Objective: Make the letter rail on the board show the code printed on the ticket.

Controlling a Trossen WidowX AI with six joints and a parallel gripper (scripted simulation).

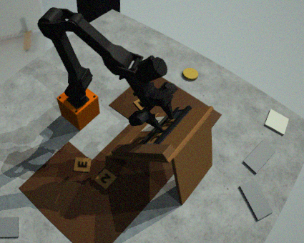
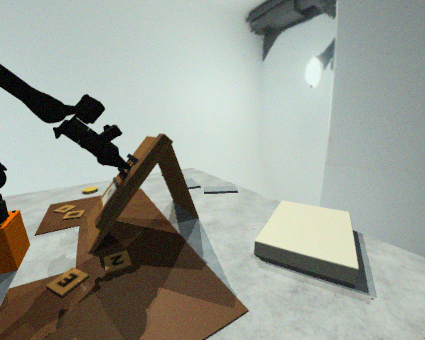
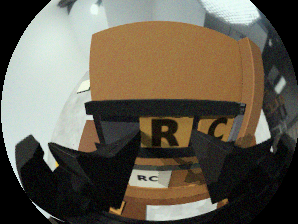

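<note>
My gripper tip is right at the letter tile. Also, from my gripper tip: yellow disc (160 mm behind, 390 mm to the left, 170 mm below); white ticket (70 mm behind, 20 mm to the left, 80 mm below); cream box (390 mm ahead, 380 mm to the right, 160 mm below).
</note>
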